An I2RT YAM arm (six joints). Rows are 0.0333 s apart.
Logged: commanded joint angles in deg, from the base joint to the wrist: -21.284 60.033 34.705 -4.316 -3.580 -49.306; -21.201 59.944 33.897 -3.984 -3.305 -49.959; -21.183 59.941 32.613 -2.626 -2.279 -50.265; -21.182 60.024 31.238 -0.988 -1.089 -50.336; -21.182 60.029 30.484 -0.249 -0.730 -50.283; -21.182 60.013 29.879 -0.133 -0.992 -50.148; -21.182 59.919 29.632 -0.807 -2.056 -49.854; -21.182 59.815 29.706 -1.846 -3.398 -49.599; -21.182 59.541 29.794 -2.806 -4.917 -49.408; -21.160 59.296 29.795 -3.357 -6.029 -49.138; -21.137 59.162 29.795 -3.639 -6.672 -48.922; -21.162 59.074 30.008 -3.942 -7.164 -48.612; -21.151 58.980 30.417 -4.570 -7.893 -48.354; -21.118 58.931 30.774 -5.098 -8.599 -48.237; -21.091 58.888 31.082 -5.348 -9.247 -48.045
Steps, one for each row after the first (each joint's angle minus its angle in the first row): 0.083 -0.089 -0.808 0.332 0.275 -0.653; 0.101 -0.092 -2.092 1.690 1.301 -0.959; 0.102 -0.009 -3.467 3.328 2.491 -1.030; 0.102 -0.004 -4.221 4.067 2.850 -0.977; 0.102 -0.020 -4.826 4.183 2.588 -0.842; 0.102 -0.114 -5.073 3.509 1.524 -0.548; 0.102 -0.218 -4.999 2.470 0.182 -0.293; 0.102 -0.492 -4.911 1.510 -1.337 -0.102; 0.124 -0.737 -4.910 0.959 -2.449 0.168; 0.147 -0.871 -4.910 0.677 -3.092 0.384; 0.122 -0.959 -4.697 0.374 -3.584 0.694; 0.133 -1.053 -4.288 -0.254 -4.313 0.952; 0.166 -1.102 -3.931 -0.782 -5.019 1.069; 0.193 -1.145 -3.623 -1.032 -5.667 1.261
